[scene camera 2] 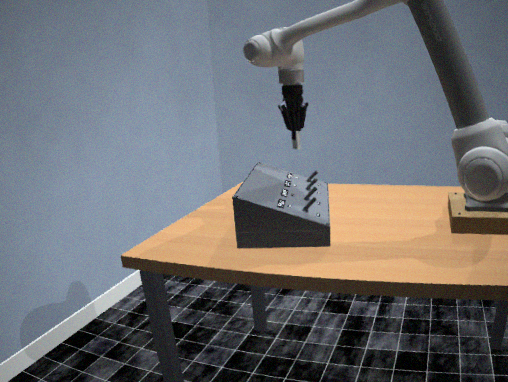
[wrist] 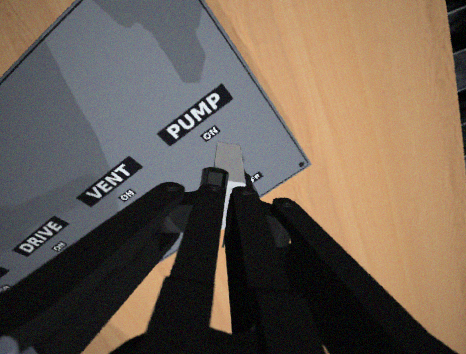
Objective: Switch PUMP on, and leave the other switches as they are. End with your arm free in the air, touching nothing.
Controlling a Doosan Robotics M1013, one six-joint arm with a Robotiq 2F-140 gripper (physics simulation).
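Pixels of known places: gripper, between the fingertips: [scene camera 2: 296,148] [wrist: 225,161]; arm's base, origin of its link: [scene camera 2: 490,203].
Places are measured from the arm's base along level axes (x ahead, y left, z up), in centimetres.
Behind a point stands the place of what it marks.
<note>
A grey sloped switch box [scene camera 2: 280,225] @[x 60.2, y 35.3, z 1.3 cm] [wrist: 150,65] @[x 78.6, y -4.2, z 7.7 cm] stands on the table. In the scene view several black levers [scene camera 2: 309,204] @[x 54.5, y 26.7, z 5.1 cm] stick up from its panel, near its low edge; their labels are too small to read there. In the wrist view the PUMP label [wrist: 196,115] @[x 73.0, y -6.0, z 5.6 cm] is at the right, with an ON mark [wrist: 210,133] @[x 70.6, y -6.6, z 4.7 cm] below it and a partly covered OFF mark [wrist: 256,177] @[x 63.0, y -9.5, z 1.8 cm]. The PUMP lever is hidden behind the fingers. My gripper [scene camera 2: 296,141] @[x 70.7, y -8.3, z 15.2 cm] [wrist: 225,161] @[x 70.7, y -8.3, z 15.2 cm] is shut and empty, pointing down in the air above the box, apart from it.
The VENT label [wrist: 110,181] @[x 69.5, y 5.4, z 5.6 cm] and DRIVE label [wrist: 41,236] @[x 66.0, y 16.9, z 5.6 cm] lie left of PUMP in the wrist view; their levers are hidden. The wooden table [scene camera 2: 390,260] @[x 28.9, y 37.7, z -5.4 cm] [wrist: 360,100] @[x 66.0, y -26.1, z -5.4 cm] carries the box and, at the right, the arm's base [scene camera 2: 482,175].
</note>
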